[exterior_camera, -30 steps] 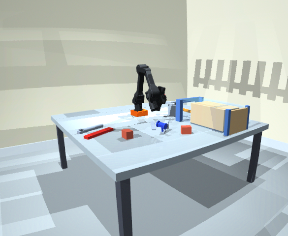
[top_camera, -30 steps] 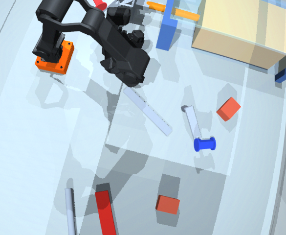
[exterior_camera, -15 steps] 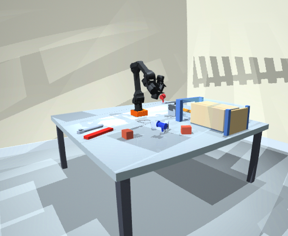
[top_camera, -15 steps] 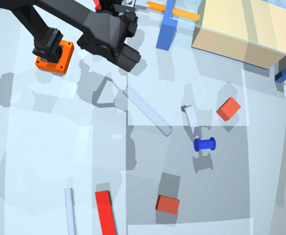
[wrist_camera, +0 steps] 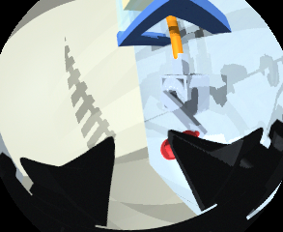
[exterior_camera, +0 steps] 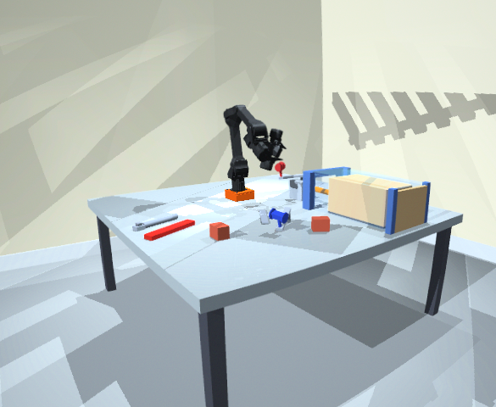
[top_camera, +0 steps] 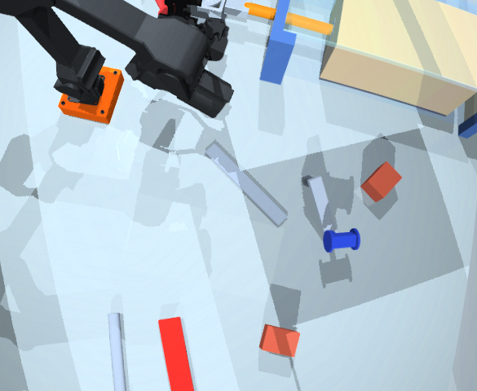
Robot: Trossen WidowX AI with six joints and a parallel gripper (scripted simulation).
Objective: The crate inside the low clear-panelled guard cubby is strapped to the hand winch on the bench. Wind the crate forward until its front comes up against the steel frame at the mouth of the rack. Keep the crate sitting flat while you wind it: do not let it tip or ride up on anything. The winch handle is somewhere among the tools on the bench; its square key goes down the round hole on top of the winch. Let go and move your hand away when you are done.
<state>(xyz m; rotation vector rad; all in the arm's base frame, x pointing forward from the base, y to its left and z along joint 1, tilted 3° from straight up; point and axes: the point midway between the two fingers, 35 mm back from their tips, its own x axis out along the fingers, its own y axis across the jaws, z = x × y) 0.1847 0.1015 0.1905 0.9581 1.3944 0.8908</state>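
Now: gripper tip 60 mm past the red knob, 30 mm to the right of it and 80 mm above it. Also, from my gripper tip: round winch: 10 mm behind, 110 mm to the left, 190 mm below; grey crank handle: 30 mm behind, 60 mm to the left, 110 mm below; blue steel frame: 170 mm ahead, 100 mm to the left, 110 mm below.
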